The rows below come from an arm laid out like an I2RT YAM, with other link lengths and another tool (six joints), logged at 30 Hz.
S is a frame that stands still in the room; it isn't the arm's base.
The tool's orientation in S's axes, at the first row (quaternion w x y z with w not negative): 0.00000 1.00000 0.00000 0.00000
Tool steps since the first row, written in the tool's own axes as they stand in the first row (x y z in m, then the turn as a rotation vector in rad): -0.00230 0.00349 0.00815 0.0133 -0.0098 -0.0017; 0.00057 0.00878 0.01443 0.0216 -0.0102 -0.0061; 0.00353 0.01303 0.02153 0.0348 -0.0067 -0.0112; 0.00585 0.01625 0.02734 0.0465 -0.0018 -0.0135; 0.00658 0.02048 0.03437 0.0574 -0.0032 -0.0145; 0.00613 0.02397 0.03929 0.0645 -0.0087 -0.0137; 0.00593 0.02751 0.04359 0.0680 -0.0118 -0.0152; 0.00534 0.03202 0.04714 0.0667 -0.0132 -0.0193
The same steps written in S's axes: -0.00230 -0.00349 -0.00815 0.0133 0.0098 0.0017; 0.00057 -0.00878 -0.01443 0.0216 0.0102 0.0061; 0.00353 -0.01303 -0.02153 0.0348 0.0067 0.0112; 0.00585 -0.01625 -0.02734 0.0465 0.0018 0.0135; 0.00658 -0.02048 -0.03437 0.0574 0.0032 0.0145; 0.00613 -0.02397 -0.03929 0.0645 0.0087 0.0137; 0.00593 -0.02751 -0.04359 0.0680 0.0118 0.0152; 0.00534 -0.03202 -0.04714 0.0667 0.0132 0.0193
